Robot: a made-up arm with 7 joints.
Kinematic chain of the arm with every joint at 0, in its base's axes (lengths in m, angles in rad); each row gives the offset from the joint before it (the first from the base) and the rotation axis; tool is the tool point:
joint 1: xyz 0 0 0 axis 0 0.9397 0.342
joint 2: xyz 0 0 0 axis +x
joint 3: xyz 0 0 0 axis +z
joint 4: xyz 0.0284 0 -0.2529 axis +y
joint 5: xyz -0.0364 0 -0.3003 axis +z
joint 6: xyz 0 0 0 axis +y
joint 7: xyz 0 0 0 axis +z
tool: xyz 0 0 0
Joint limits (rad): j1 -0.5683..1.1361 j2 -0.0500..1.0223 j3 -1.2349..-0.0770 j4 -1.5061..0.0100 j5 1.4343..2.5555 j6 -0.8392..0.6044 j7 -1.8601..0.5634
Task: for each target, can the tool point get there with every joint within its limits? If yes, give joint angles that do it. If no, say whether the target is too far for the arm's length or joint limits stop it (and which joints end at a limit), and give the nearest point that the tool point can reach.
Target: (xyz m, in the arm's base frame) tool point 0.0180 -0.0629 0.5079
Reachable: no: joint limits stop it (at a limit: joint 1, joint 2, joint 3, joint 4) | nearest point 0.4120 0.1767 0.0199 | short by 0.671 m
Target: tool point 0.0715 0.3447 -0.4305
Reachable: yes | joints -0.1143 0.7177 -1.1426 -0.1182 1.8392 0.4272 -0.6738
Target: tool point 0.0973 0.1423 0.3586
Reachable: no: joint limits stop it (at a limit: joint 1, joint 2, joint 3, joint 4) | nearest point 0.4120 0.1767 0.0199 | short by 0.464 m
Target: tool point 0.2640 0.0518 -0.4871
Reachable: yes | joints -0.3526 0.1924 -0.3724 -0.3247 2.3927 -0.5389 -1.2273
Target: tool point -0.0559 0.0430 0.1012
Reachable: no: joint limits stop it (at a limit: joint 1, joint 2, joint 3, joint 4) | nearest point -0.3476 0.0506 -0.2793 | short by 0.479 m
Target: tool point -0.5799 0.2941 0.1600
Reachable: no: too far | nearest point -0.4239 0.3480 -0.0700 | short by 0.283 m
